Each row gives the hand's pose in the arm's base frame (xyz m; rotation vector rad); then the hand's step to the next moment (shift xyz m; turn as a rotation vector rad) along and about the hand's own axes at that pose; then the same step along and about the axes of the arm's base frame.
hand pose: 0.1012 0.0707 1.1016 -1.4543 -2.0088 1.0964
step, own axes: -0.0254 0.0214 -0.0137 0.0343 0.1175 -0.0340
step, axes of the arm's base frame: 0.0317 -0.0158 -0.0062 0.0816 0.0599 -0.0768
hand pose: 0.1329 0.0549 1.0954 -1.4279 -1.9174 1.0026
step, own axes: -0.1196 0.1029 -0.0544 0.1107 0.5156 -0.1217
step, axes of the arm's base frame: 0.1342 -0.0847 -0.0518 0.3480 0.2183 -0.3524
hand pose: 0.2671 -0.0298 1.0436 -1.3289 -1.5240 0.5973
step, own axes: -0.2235 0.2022 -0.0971 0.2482 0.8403 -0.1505
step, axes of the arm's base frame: 0.1568 -0.1747 -0.2126 0.5305 0.4301 -0.5692
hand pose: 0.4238 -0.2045 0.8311 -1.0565 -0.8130 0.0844
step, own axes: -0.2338 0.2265 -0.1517 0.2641 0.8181 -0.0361
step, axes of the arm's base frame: -0.0013 -0.0958 -0.3461 0.4628 0.5100 -0.5157
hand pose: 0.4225 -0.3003 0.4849 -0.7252 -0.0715 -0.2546
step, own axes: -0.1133 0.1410 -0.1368 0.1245 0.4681 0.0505
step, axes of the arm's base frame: -0.0768 0.0338 -0.2107 0.2408 0.3445 -0.2460
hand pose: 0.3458 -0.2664 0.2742 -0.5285 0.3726 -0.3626
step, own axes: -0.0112 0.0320 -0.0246 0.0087 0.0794 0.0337
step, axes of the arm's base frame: -0.0128 0.0202 -0.0344 0.0409 0.0742 -0.0185
